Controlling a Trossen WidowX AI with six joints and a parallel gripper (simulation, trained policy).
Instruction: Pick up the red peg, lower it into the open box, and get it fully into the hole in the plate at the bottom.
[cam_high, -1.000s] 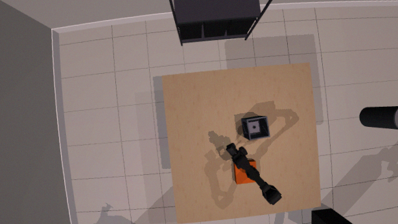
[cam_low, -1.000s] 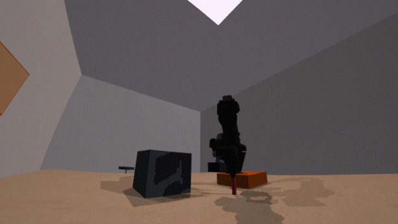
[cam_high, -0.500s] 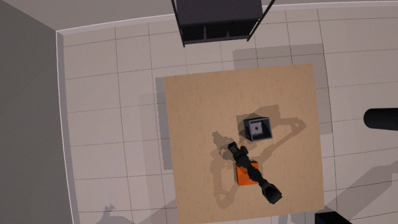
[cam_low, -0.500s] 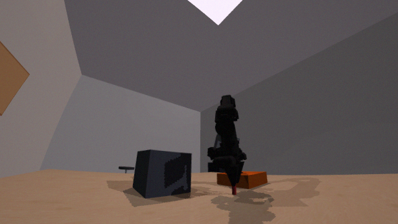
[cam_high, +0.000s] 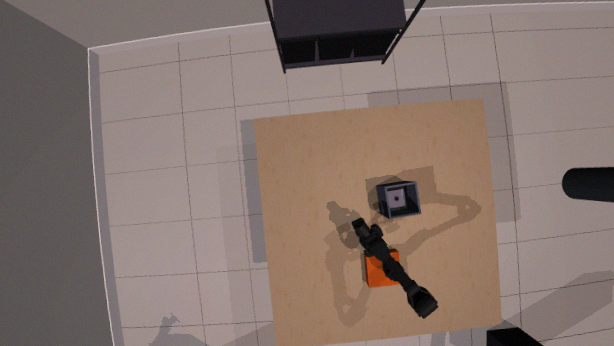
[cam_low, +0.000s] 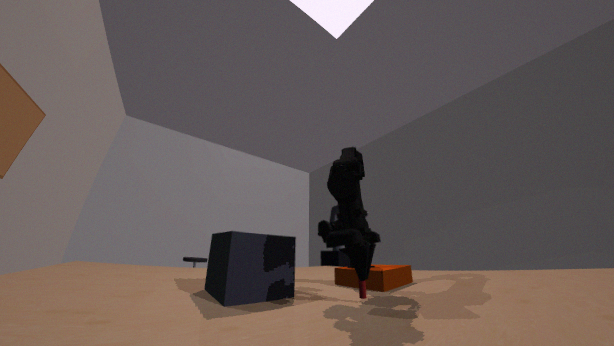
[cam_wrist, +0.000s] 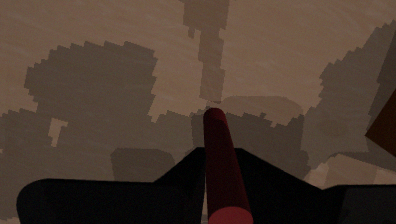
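Right now my gripper tip is 18 cm short of the light grey plate and 20 cm to the left of it. From my gripper tip the other things lie so: red peg (1 cm above).
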